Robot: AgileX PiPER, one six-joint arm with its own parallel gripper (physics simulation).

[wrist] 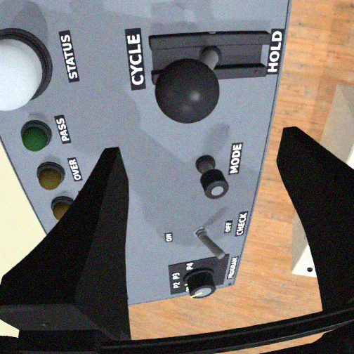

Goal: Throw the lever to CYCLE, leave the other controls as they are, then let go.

Labels:
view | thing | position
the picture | my gripper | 202,153
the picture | lever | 186,90
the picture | mode knob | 213,182
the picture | program dial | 200,282

